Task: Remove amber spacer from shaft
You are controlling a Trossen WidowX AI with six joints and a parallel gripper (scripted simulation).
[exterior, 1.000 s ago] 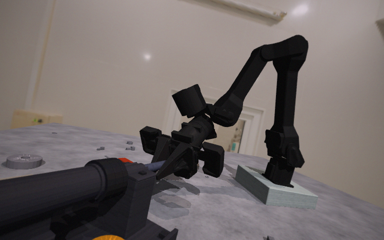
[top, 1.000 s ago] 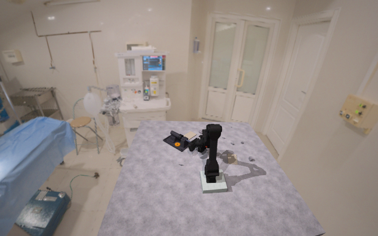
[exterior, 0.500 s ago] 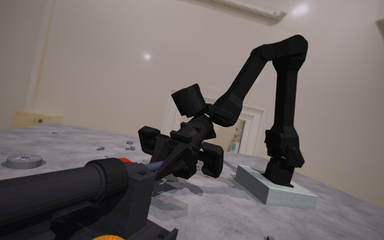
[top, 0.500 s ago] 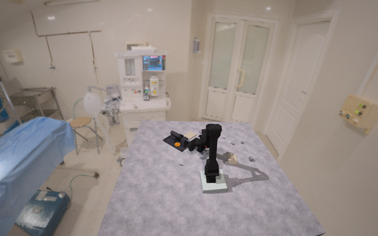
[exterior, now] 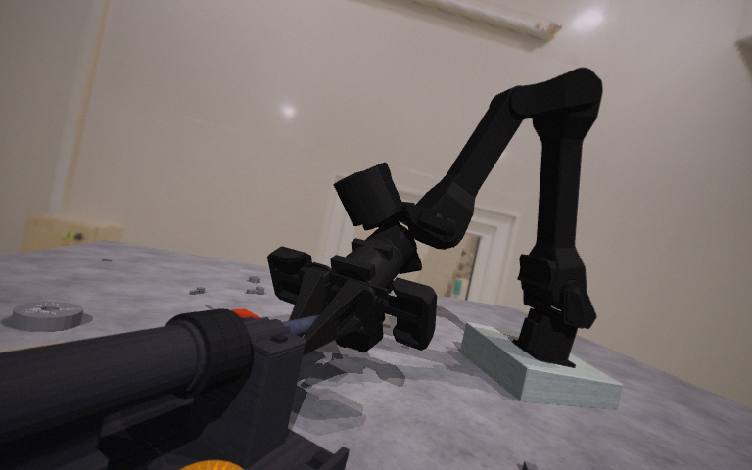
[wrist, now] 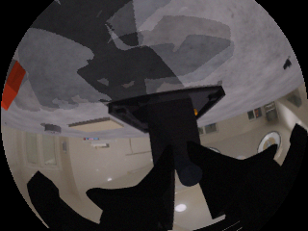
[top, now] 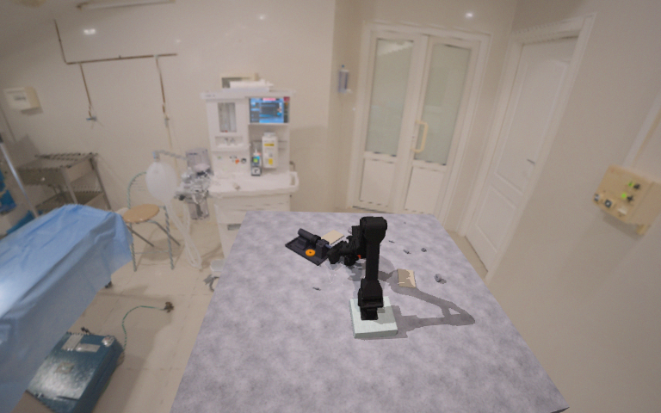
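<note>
Right now the amber spacer is 3 cm ahead of my gripper tip, 10 cm to the left of it and 5 cm below it. The rest, counted from my gripper tip: shaft: 2 cm ahead, 3 cm to the left, 2 cm above; red-handled tool: 8 cm ahead, 23 cm to the right, 6 cm below; grey ring: 26 cm ahead, 14 cm to the right, 5 cm below.
</note>
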